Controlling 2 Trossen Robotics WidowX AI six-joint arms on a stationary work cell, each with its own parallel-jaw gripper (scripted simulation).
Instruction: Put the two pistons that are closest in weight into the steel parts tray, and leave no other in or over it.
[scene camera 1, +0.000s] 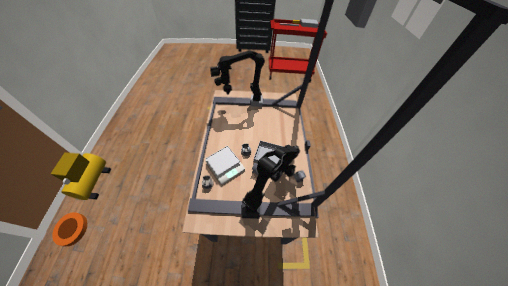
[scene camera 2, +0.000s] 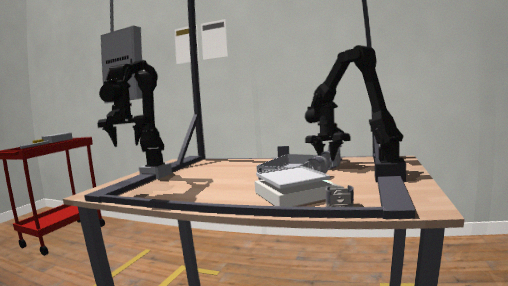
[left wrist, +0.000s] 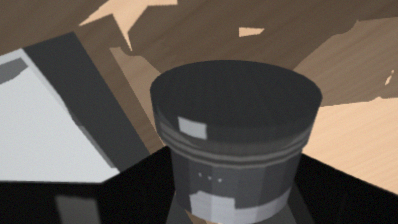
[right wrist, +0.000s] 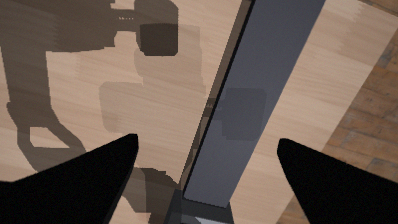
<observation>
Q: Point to the right gripper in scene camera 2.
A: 126, 146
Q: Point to the right gripper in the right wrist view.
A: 208, 143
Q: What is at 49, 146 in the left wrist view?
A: A steel parts tray.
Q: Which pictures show the white scale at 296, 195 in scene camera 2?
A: Scene camera 1 and scene camera 2 only.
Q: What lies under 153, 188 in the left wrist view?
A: The left gripper.
</observation>
